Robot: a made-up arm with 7 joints.
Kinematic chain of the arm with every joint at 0, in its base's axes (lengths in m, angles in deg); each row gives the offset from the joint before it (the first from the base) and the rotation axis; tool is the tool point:
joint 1: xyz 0 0.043 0 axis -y
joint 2: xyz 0 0.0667 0 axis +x
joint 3: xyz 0 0 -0.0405 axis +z
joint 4: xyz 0 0 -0.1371 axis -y
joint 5: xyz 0 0 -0.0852 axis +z
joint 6: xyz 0 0 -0.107 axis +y
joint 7: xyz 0 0 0 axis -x
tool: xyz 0 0 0
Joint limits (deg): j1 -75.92..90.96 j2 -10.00..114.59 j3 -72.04..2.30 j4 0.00..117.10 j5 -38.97..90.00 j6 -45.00..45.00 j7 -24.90..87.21
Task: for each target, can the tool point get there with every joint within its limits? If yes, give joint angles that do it. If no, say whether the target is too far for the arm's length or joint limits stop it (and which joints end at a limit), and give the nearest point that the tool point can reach.
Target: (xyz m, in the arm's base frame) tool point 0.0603 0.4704 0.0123
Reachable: yes | joints -35.28 102.68 -40.01 16.64 -16.34 -27.34 43.87
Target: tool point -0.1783 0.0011 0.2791
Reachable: no: joint limits stop it (at a limit: joint 1, joint 2, joint 3, joint 4) | nearest point -0.0466 0.1887 0.1702 | short by 0.254 m
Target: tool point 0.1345 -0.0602 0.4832
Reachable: no: too far | nearest point 0.1594 0.0256 0.1869 | short by 0.309 m
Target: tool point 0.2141 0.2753 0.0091
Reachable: yes | joints 66.41 81.83 -60.62 85.91 50.25 11.42 48.51
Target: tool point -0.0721 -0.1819 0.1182
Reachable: no: joint limits stop it (at a limit: joint 1, joint 2, joint 4) | nearest point 0.0600 -0.0624 0.0644 | short by 0.186 m
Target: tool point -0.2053 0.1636 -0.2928
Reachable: yes | joints -44.66 16.87 -40.31 24.09 -12.04 21.02 6.59
